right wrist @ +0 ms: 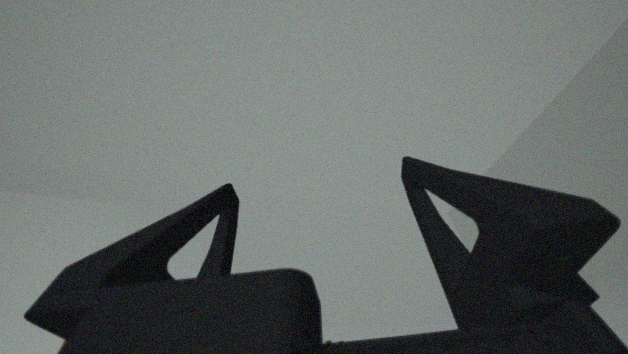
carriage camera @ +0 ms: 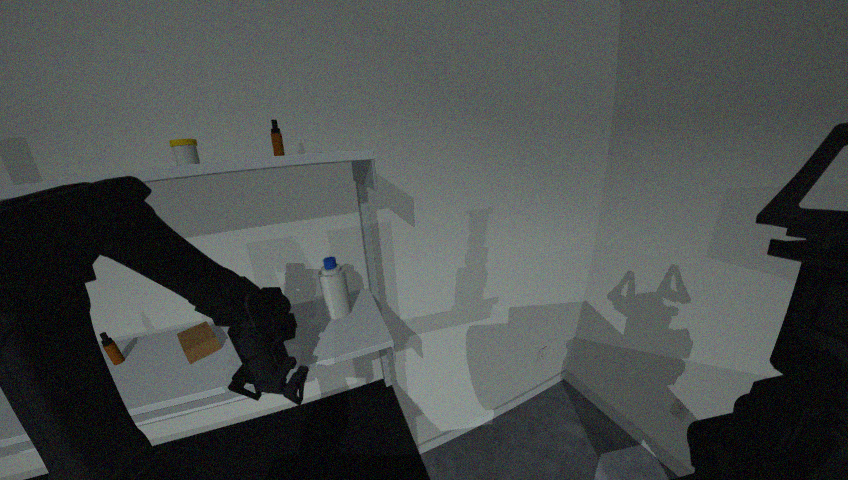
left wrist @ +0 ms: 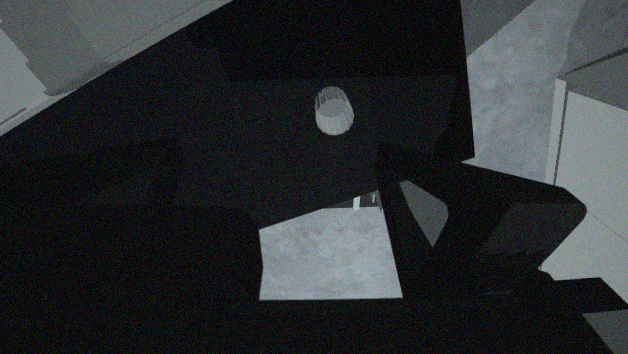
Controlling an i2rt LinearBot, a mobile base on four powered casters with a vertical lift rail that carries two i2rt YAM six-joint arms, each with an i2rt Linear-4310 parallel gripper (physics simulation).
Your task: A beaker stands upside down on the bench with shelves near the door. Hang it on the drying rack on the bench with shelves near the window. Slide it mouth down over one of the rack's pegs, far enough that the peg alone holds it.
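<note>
A clear glass beaker point(left wrist: 334, 111) stands on the black bench top point(left wrist: 280, 100) point(carriage camera: 267, 434) in the left wrist view, its round end showing pale; I cannot tell there which end is up. The beaker does not show in the carriage view. My left gripper point(carriage camera: 277, 399) point(left wrist: 281, 151) is open and empty, pointing down over the bench's shelf side. The beaker lies beyond its fingertips, apart from them and nearer the right-hand finger in the picture. My right gripper point(right wrist: 316, 179) is open and empty, facing a bare wall. The drying rack does not show in these views.
The shelf unit point(carriage camera: 357, 333) stands behind the bench top. It holds a white bottle with a blue cap point(carriage camera: 336, 294), a brown box point(carriage camera: 199, 343), amber bottles point(carriage camera: 113, 350) point(carriage camera: 277, 143) and a yellow-lidded tub point(carriage camera: 186, 153). A white cabinet point(left wrist: 595, 165) shows at the right.
</note>
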